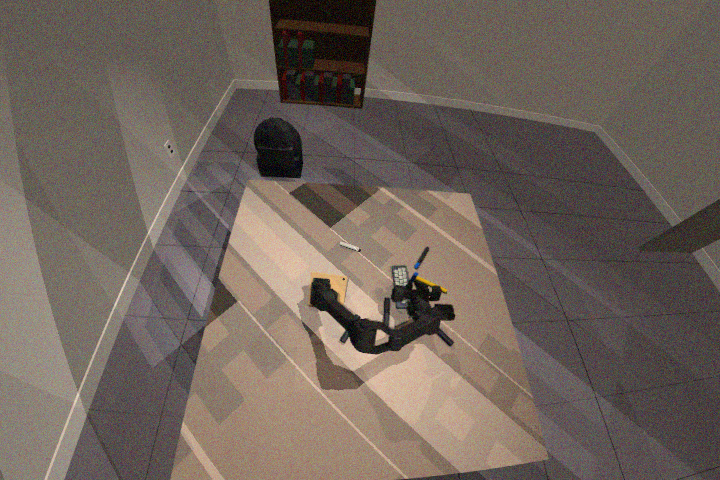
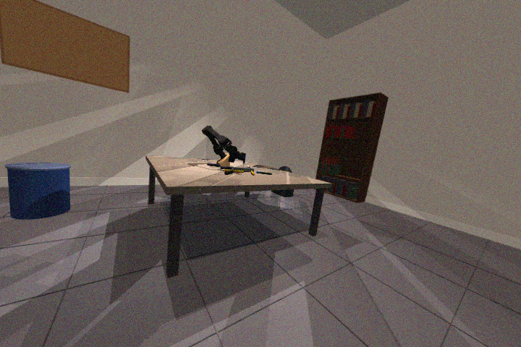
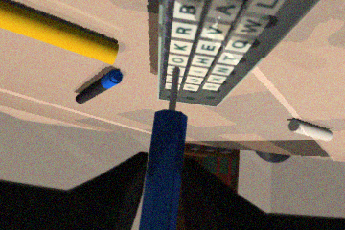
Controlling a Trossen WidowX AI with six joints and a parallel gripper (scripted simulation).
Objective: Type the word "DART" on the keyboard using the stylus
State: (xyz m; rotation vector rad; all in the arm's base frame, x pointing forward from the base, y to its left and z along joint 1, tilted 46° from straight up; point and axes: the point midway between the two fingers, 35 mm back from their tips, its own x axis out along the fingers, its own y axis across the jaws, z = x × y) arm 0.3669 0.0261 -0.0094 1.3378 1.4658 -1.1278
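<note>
My gripper tip is now 120 mm short of the yellow pencil, 90 mm above it and 30 mm to the right of it. Round my gripper tip: white pen: 260 mm behind, 190 mm to the left, 90 mm below; then blue stylus: 10 mm below.
</note>
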